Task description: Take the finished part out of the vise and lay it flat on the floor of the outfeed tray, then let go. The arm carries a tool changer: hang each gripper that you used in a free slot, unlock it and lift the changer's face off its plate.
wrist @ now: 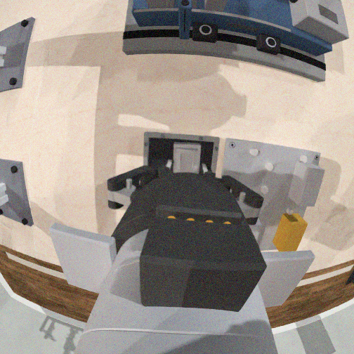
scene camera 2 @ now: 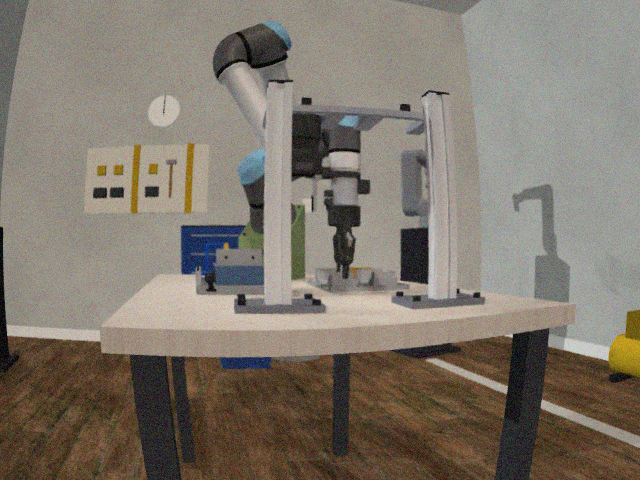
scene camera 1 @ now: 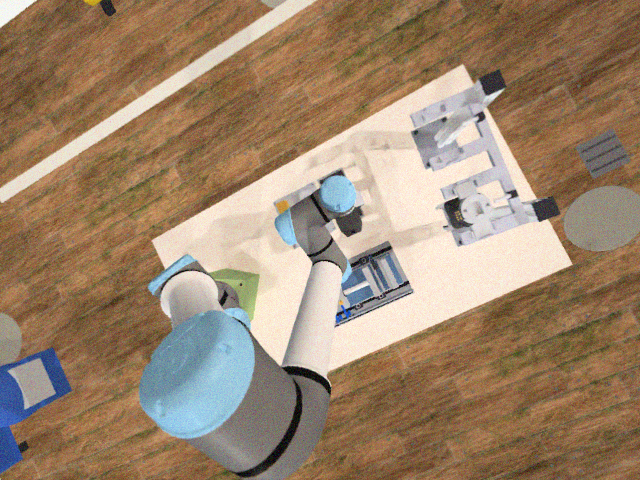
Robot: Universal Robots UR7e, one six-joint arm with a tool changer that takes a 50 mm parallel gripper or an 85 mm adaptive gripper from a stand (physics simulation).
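Places are measured from the arm's base along level axes (x left, y back, z up), in millimetres.
Pixels of known places: hand, tool point: [scene camera 2: 344, 198].
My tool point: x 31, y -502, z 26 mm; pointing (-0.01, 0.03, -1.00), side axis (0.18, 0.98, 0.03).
Behind a point stands the place of what it marks.
The outfeed tray [wrist: 148, 150], a small box with a dark floor and grey rim, stands in the middle of the wrist view. The light grey part [wrist: 187, 157] is inside it. My adaptive gripper [wrist: 187, 165] [scene camera 2: 344, 273] points straight down over the tray, with one fingertip at each side of the part. Any gap between fingertips and part is too small to judge, so I cannot tell whether the fingers press on it. The blue vise [scene camera 1: 392, 271] @[x -224, y -520, z -127 mm] [scene camera 2: 237, 273] @[x -229, y -535, z -143 mm] [wrist: 240, 25] stands beside the tray. Part of it is cut off in the wrist view.
A plate with pins [wrist: 245, 172] and an orange block [wrist: 290, 232] [scene camera 1: 282, 206] @[x 164, y -326, z -143 mm] stands right beside the tray. The gripper stand [scene camera 2: 279, 196] @[x -225, y -851, z -8 mm] [scene camera 1: 498, 160] @[x -93, y -835, z 155 mm] rises at the table's end, with a gripper [scene camera 1: 460, 212] hanging in one slot. A green stand [scene camera 1: 248, 291] @[x -22, y -77, z -94 mm] is near the arm's base.
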